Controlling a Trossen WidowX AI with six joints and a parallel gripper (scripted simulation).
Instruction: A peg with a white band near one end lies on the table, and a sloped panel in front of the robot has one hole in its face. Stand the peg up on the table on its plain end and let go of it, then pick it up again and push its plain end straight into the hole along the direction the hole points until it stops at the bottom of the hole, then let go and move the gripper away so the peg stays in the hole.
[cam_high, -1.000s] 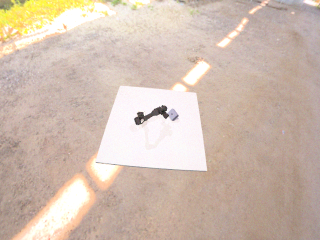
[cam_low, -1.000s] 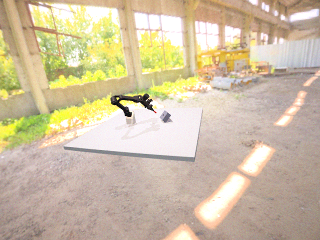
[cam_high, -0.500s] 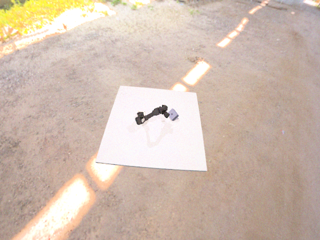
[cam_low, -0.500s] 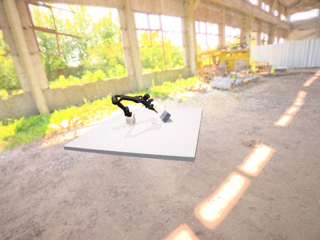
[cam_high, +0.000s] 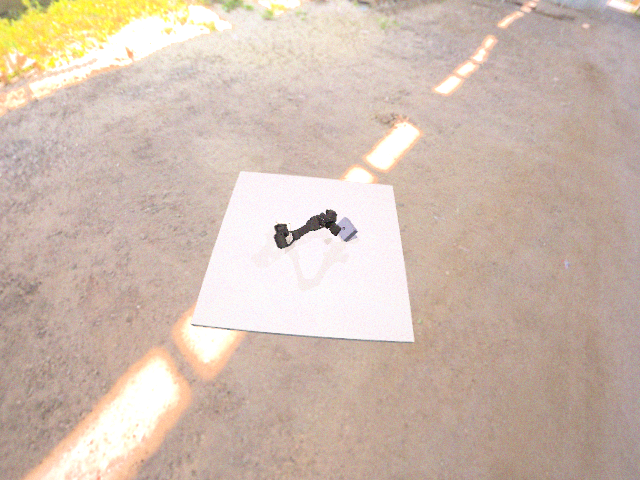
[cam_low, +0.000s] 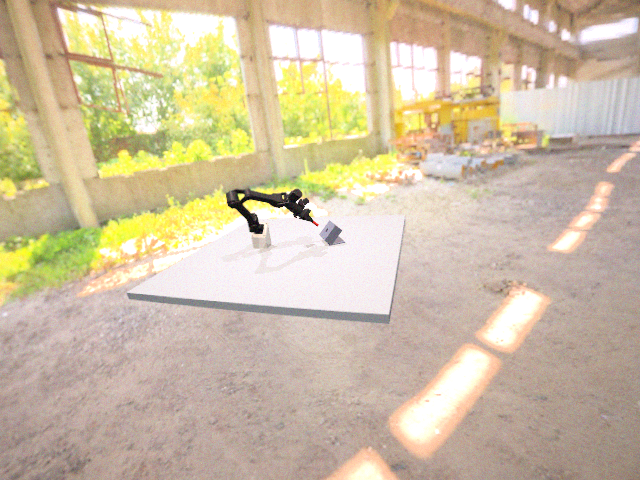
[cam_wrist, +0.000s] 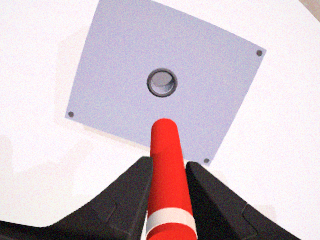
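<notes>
Right now my gripper tip is 90 mm above the grey sloped panel, 80 mm short of it and 60 mm to the right of it. Also, from my gripper tip: red peg 10 mm to the right, 10 mm behind, 10 mm above.
</notes>
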